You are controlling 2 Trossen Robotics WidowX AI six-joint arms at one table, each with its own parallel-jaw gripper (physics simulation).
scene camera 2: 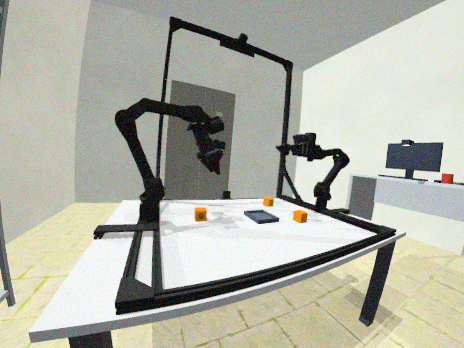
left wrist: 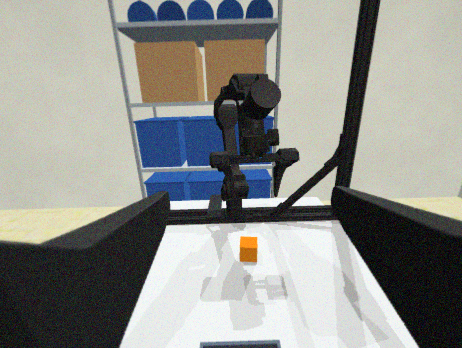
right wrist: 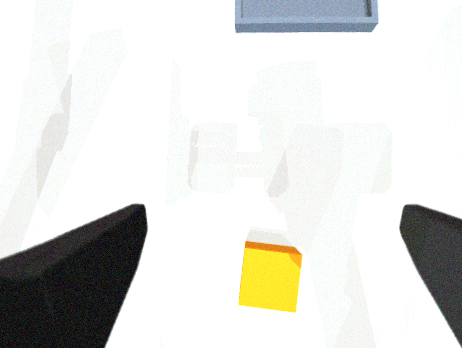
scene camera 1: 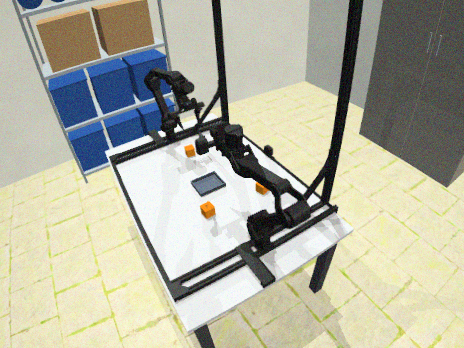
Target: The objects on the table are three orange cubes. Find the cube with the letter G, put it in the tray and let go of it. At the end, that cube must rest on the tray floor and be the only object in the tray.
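Where they show: left gripper, fingertip midpoint: (scene camera 2: 281,146) (left wrist: 250,196) (scene camera 1: 209,129); right gripper, fingertip midpoint: (scene camera 2: 215,173) (left wrist: 255,198) (right wrist: 273,217) (scene camera 1: 191,126); left arm's base at its link origin: (scene camera 2: 320,208) (scene camera 1: 261,243); right arm's base at its link origin: (scene camera 2: 148,220) (left wrist: 234,212) (scene camera 1: 171,137).
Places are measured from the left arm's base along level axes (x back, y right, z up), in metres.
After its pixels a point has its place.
Note:
The orange cube with the letter G (scene camera 1: 189,150) @(x -0.692, y 0.024, z 0.022 m) (scene camera 2: 200,214) @(x -0.718, y 0.011, z 0.011 m) (left wrist: 248,249) @(x -0.690, y 0.030, z 0.020 m) (right wrist: 270,277) @(x -0.711, y 0.033, z 0.026 m) stands near the right arm's base; its letter faces scene camera 2. The dark blue-grey tray (scene camera 1: 208,184) @(x -0.428, y -0.003, z -0.013 m) (scene camera 2: 261,217) @(x -0.435, y -0.012, z -0.013 m) (left wrist: 240,344) @(x -0.483, y -0.001, z -0.002 m) (right wrist: 306,26) @(x -0.489, y -0.003, z -0.008 m) is empty at mid-table. My right gripper (scene camera 1: 191,118) @(x -0.657, y 0.042, z 0.179 m) (scene camera 2: 215,167) @(x -0.657, y 0.042, z 0.179 m) (right wrist: 273,217) @(x -0.657, y 0.042, z 0.179 m) is open and empty, above the table and pointing down at a slant; in its wrist view the cube shows below, between the finger lines. My left gripper (scene camera 1: 209,137) @(x -0.349, y 0.000, z 0.326 m) (scene camera 2: 281,148) @(x -0.349, y 0.000, z 0.326 m) is open and empty, held high and level.
A second orange cube (scene camera 1: 207,210) @(x -0.246, y -0.098, z 0.025 m) (scene camera 2: 300,216) @(x -0.287, y -0.108, z 0.012 m) stands on the near side of the tray in scene camera 1. A third (scene camera 1: 261,188) @(x -0.236, y 0.166, z 0.016 m) (scene camera 2: 268,202) @(x -0.271, y 0.162, z 0.007 m) stands partly behind the left arm there. Black frame rails (scene camera 1: 150,240) @(x -0.243, y -0.361, z 0.001 m) (scene camera 2: 250,277) @(x -0.705, y -0.375, z 0.001 m) run along the table edges.

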